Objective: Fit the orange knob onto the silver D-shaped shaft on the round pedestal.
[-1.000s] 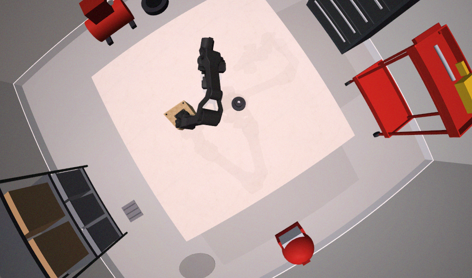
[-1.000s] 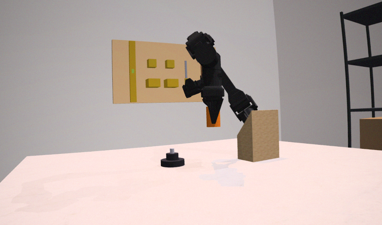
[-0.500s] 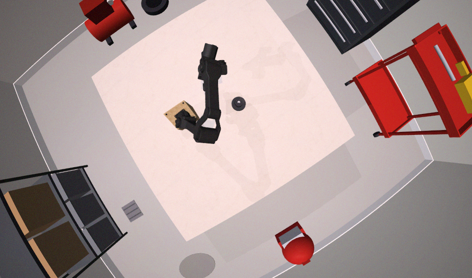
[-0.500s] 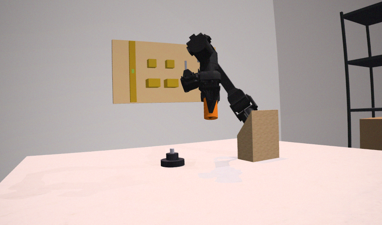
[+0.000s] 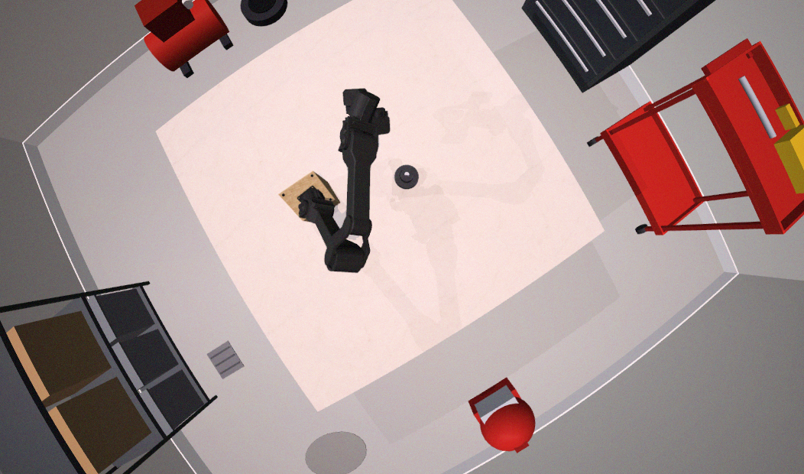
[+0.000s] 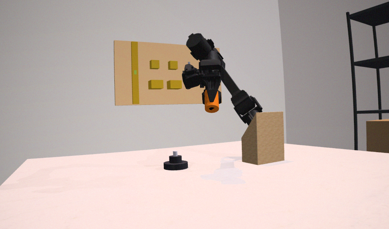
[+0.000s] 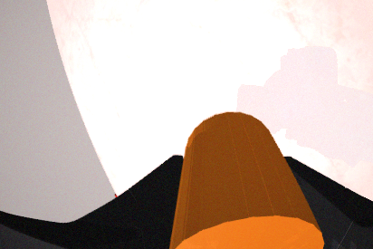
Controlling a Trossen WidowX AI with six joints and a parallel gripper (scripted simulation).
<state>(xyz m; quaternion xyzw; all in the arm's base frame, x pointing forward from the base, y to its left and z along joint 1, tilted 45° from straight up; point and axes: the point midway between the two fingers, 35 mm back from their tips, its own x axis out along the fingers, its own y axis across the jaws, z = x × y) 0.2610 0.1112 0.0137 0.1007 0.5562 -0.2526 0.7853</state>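
Right now the knob is 10 mm behind my gripper tip, 20 mm to the right of it and 30 mm above it. The rest, counted from my gripper tip: pedestal 30 mm ahead, 190 mm to the right, 170 mm below.
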